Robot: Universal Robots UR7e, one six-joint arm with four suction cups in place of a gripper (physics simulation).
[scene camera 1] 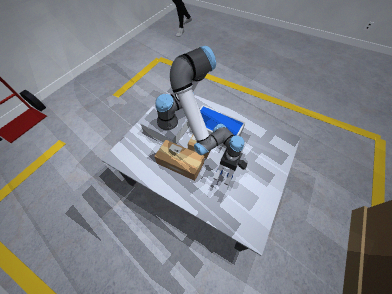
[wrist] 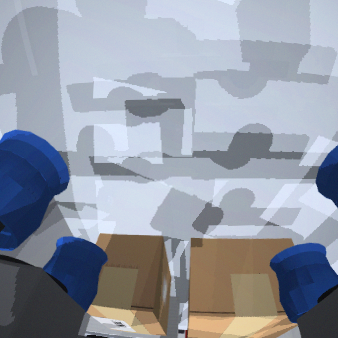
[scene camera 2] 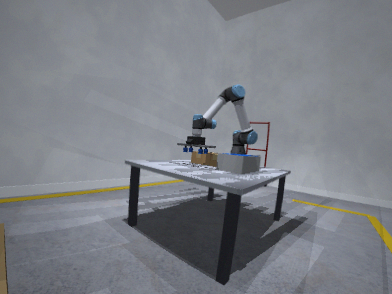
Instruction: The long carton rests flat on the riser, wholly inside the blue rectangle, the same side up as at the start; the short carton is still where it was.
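Frame: origin at the arm's base, x left, y back, z up, level; centimetres.
Seen in the pictures: end effector, tool point: (wrist: 188,224) (scene camera 2: 195,152); arm's base, origin of the base link: (scene camera 1: 167,121).
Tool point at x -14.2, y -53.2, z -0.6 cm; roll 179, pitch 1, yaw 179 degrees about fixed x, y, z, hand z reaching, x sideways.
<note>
Offsets run from my tool point to a thing's top centre. "*": to the spot under its first point. Level surfaces: height alone.
The long brown carton {dx -7.5, dy +31.6, dz +0.1 cm} (scene camera 1: 176,161) (wrist: 240,275) lies flat on the table, off the riser. The short carton {dx +8.7, dy +23.9, dz +0.1 cm} (scene camera 1: 193,145) (wrist: 150,255) stands beside it, partly hidden by the arm in scene camera 1. Brown carton surface {* dx -1.3, dy +16.6, dz -5.6 cm} (scene camera 2: 204,159) shows behind the riser in scene camera 2; which carton is unclear. The grey riser {dx +29.3, dy +19.3, dz +1.8 cm} (scene camera 2: 239,164) bears the blue rectangle {dx +29.3, dy +19.3, dz +1.8 cm} (scene camera 1: 220,121) (scene camera 2: 240,155), with no carton seen on it. My gripper (scene camera 1: 225,176) (scene camera 2: 195,149) (wrist: 180,227) is open, its blue cups holding nothing. It hangs above the table, beside the cartons.
The arm's grey base block (scene camera 1: 159,134) stands by the long carton on the table {dz -10.3 cm} (scene camera 1: 260,220) (scene camera 2: 175,168). A red hand truck (scene camera 1: 22,125) (scene camera 2: 268,145) stands on the floor. A large brown box (scene camera 1: 375,250) is at the lower right. A person's legs (scene camera 1: 181,17) show far behind.
</note>
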